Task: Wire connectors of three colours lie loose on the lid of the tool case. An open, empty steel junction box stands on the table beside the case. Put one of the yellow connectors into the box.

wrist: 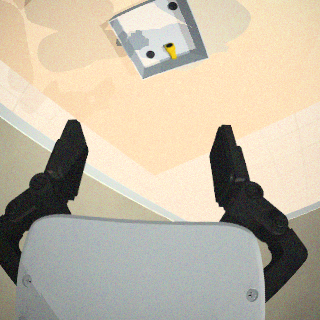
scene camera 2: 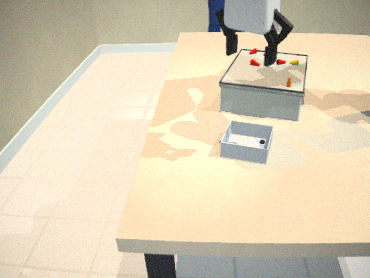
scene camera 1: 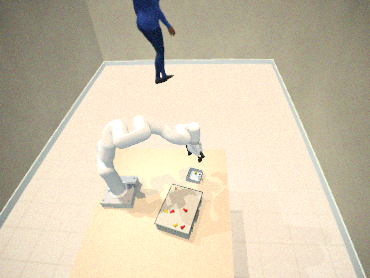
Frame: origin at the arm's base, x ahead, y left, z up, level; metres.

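Seen in the pictures: gripper, fingertip midpoint: [wrist: 147, 135] [scene camera 2: 249, 59] [scene camera 1: 195, 158]; arm's base at its link origin: [scene camera 1: 119, 190].
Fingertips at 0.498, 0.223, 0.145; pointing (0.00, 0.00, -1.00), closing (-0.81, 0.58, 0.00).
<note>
Pixels of each thing's top centre, then the offset from my fingertips to it, as dx, dy, dz. Level surfaces: height alone.
- steel junction box at its top centre: [wrist: 160, 37] [scene camera 2: 248, 133] [scene camera 1: 194, 173] -0.006, -0.001, -0.174
- tool case at its top centre: [scene camera 2: 266, 66] [scene camera 1: 180, 207] -0.055, -0.302, -0.125
- orange connector at its top centre: [scene camera 2: 289, 78] [scene camera 1: 175, 187] -0.107, -0.175, -0.106
- table at its surface level: dz -0.212
A yellow connector [scene camera 1: 196, 173] [wrist: 171, 50] lies inside the steel junction box [scene camera 1: 194, 181] [scene camera 2: 243, 152] [wrist: 175, 64], on its floor near one wall; the near wall hides it in scene camera 2. My gripper [scene camera 1: 195, 156] [scene camera 2: 250, 58] [wrist: 147, 135] is wide open and empty, raised above the table and apart from the box. Two more yellow connectors lie on the tool case [scene camera 1: 172, 232] [scene camera 2: 260, 102]: one yellow connector [scene camera 1: 165, 211] beside a red one, another yellow connector [scene camera 1: 175, 225] near the lid's front edge.
Red connectors [scene camera 1: 185, 210] [scene camera 2: 255, 63] and an orange connector [scene camera 1: 176, 188] [scene camera 2: 289, 82] lie on the case lid. The case stands beside the box on the table [scene camera 1: 120, 245] [scene camera 2: 200, 210]. A person in blue [scene camera 1: 150, 25] [scene camera 2: 216, 15] stands beyond the table.
</note>
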